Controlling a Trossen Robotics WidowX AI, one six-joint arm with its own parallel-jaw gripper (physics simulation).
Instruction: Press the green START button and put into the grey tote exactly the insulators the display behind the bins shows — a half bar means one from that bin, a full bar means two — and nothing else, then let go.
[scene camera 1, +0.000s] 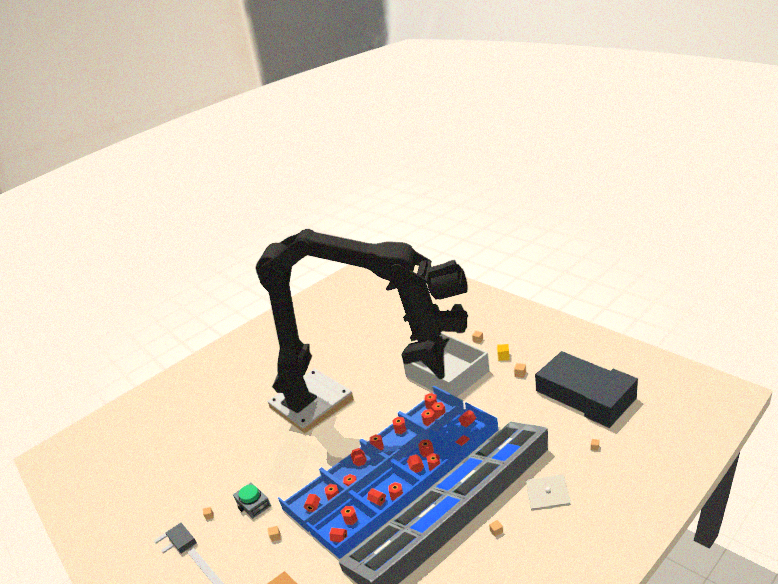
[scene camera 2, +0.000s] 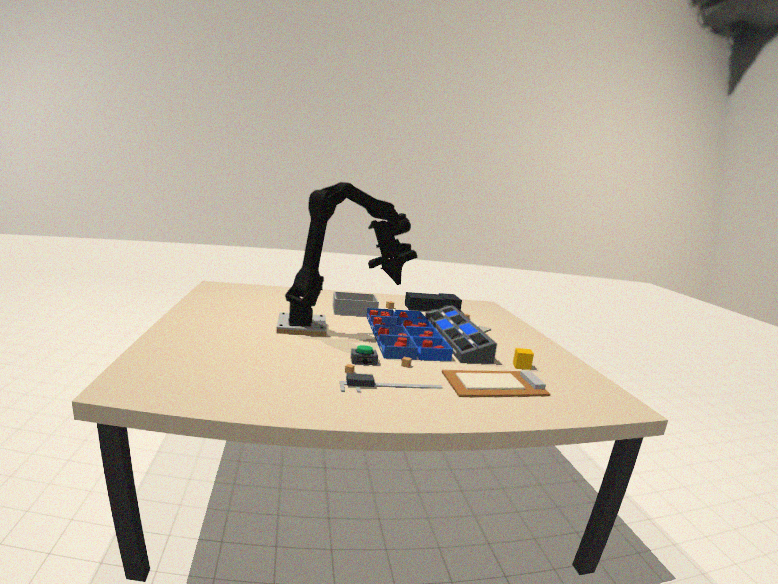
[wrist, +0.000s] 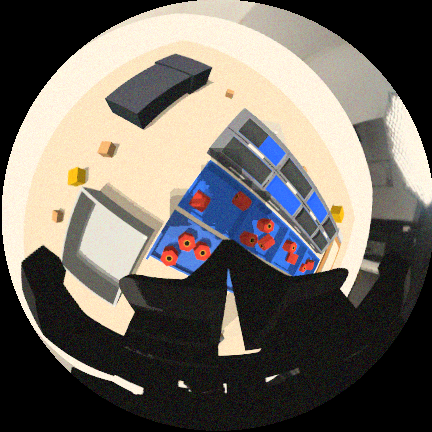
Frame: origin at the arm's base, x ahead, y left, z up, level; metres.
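Where they show: gripper, between the fingertips: (scene camera 1: 442, 378) (scene camera 2: 399, 284) (wrist: 226, 244); arm's base, origin of its link: (scene camera 1: 299, 400) (scene camera 2: 299, 322).
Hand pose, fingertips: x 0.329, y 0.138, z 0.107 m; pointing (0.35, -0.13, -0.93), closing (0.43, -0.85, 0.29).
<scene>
Each offset is from my fingertips to the top centre of the thing. "spot": to the spot under its first point.
My gripper (scene camera 1: 441, 374) (scene camera 2: 397, 282) (wrist: 226, 244) is shut and empty, above the tote end of the blue bins (scene camera 1: 433, 389) (scene camera 2: 402, 353). Red insulators lie in the bins; the display-side bin at the tote end holds two, one upright {dz -0.099, dx +0.033, dy +0.023 m} (wrist: 200, 201) and one flat-looking {dz -0.099, dx +0.072, dy -0.043 m} (wrist: 241, 200). The bin beside it holds three {dz -0.098, dx -0.035, dy +0.011 m} (wrist: 186, 241). The grey tote {dz -0.076, dx -0.115, dy +0.137 m} (scene camera 1: 469, 375) (scene camera 2: 355, 308) (wrist: 90, 281) shows a bare floor in the wrist view. The display (scene camera 1: 461, 520) (scene camera 2: 477, 353) (wrist: 220, 142) shows a half blue bar at the tote end and two bars that look full. The green button {dz -0.089, dx -0.180, dy -0.402 m} (scene camera 1: 249, 493) (scene camera 2: 363, 349) stands past the bins' other end.
A dark box {dz -0.074, dx +0.203, dy +0.225 m} (scene camera 1: 584, 386) (scene camera 2: 432, 300) (wrist: 150, 90) stands beyond the tote. Small tan cubes {dz -0.107, dx +0.034, dy +0.220 m} (scene camera 1: 520, 369) (wrist: 106, 149) and a yellow cube {dz -0.103, dx -0.038, dy +0.255 m} (scene camera 1: 502, 352) (wrist: 76, 176) lie near it. A plug {spot: dz -0.111, dx -0.208, dy -0.563 m} (scene camera 1: 181, 538) (scene camera 2: 360, 379) and a clipboard {spot: dz -0.127, dx -0.004, dy -0.579 m} (scene camera 2: 452, 386) lie at the button end.
</scene>
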